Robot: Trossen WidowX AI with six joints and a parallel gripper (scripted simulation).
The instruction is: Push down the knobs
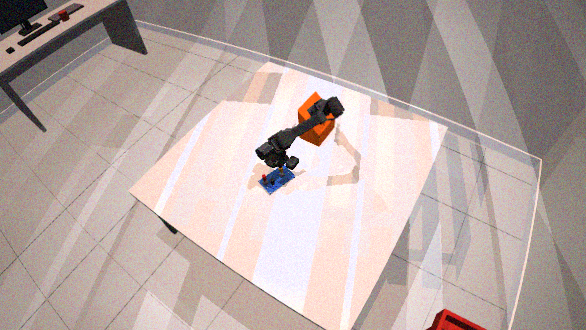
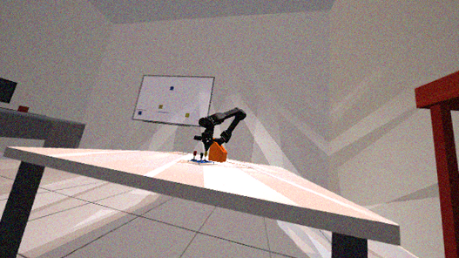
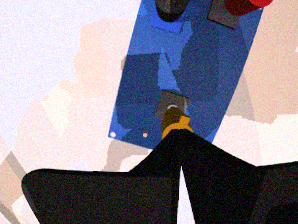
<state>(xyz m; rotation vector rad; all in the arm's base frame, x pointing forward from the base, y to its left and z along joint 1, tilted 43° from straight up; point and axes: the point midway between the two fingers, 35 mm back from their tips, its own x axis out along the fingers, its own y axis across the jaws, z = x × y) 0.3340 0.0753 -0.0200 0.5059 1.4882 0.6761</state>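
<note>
The yellow knob is 1 cm below my gripper tip.
</note>
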